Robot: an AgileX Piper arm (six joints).
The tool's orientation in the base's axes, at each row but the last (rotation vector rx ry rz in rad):
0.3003 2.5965 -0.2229
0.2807 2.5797 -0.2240
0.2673 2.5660 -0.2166
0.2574 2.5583 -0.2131
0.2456 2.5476 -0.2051
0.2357 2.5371 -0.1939
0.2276 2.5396 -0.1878
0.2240 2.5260 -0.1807
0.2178 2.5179 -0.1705
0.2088 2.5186 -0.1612
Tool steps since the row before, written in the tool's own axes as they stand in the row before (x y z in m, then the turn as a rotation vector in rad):
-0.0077 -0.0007 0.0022 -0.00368 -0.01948 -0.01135
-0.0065 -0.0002 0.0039 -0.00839 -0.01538 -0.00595
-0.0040 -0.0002 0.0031 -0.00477 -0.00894 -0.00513
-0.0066 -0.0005 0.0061 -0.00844 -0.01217 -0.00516
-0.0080 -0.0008 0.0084 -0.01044 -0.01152 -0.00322
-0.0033 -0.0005 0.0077 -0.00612 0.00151 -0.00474
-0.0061 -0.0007 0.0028 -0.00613 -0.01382 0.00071
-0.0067 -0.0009 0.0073 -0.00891 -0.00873 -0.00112
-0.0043 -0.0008 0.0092 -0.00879 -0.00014 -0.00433
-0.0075 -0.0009 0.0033 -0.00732 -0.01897 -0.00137
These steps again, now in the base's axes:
0.0074 -0.0025 0.0021 -0.00720 -0.01694 0.01353
0.0073 -0.0020 0.0001 0.00039 -0.01486 0.01101
0.0048 -0.0014 -0.0004 -0.00071 -0.00828 0.00775
0.0085 -0.0026 -0.0015 0.00158 -0.01191 0.01008
0.0108 -0.0035 -0.0025 0.00439 -0.01192 0.00952
0.0067 -0.0024 -0.0044 0.00278 0.00160 0.00721
0.0064 -0.0019 0.0012 0.00260 -0.01436 0.00402
0.0093 -0.0030 -0.0021 0.00487 -0.00939 0.00670
0.0084 -0.0029 -0.0049 0.00465 -0.00043 0.00861
0.0077 -0.0023 0.0017 0.00162 -0.01920 0.00664

